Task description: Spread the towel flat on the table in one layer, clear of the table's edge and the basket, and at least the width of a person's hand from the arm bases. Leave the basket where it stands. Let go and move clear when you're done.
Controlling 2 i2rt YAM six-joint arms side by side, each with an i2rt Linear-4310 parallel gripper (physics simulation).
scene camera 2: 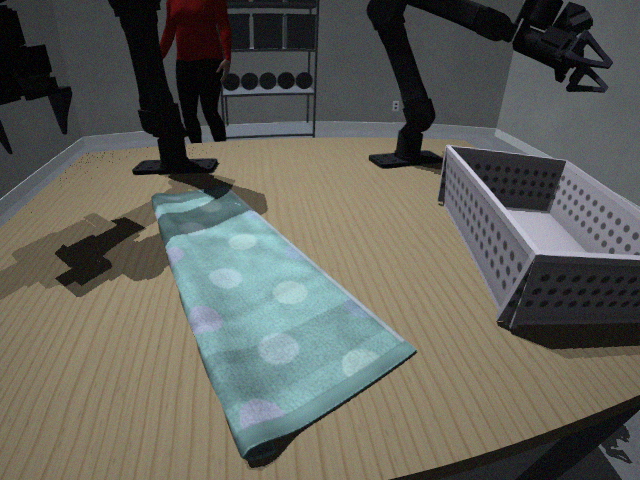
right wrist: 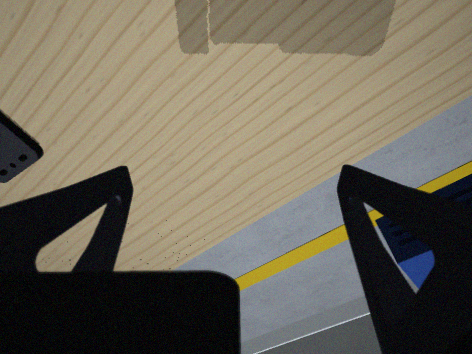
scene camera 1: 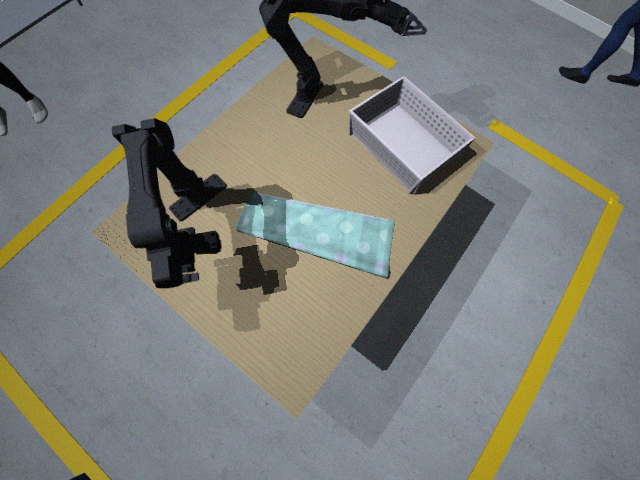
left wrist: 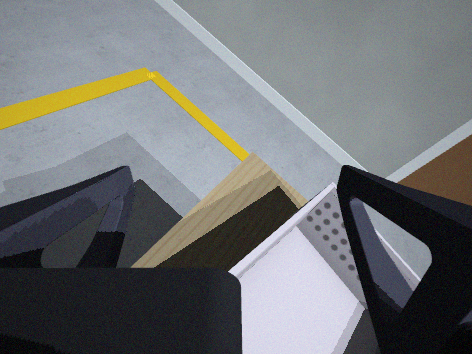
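The teal towel with pale dots lies on the table as a long narrow strip. Its near end in scene camera 2 shows a thick, rounded fold at the corner, so it looks folded; the layer count is unclear. One end lies close to the right arm's base, the other near the table's edge. The white basket stands apart from it. My left gripper is open and empty, high beyond the basket. My right gripper is open and empty above the table, off the towel.
The right arm's base and left arm's base stand on the table. The basket is near the table's right corner in scene camera 1. People and a shelf rack stand beyond the table.
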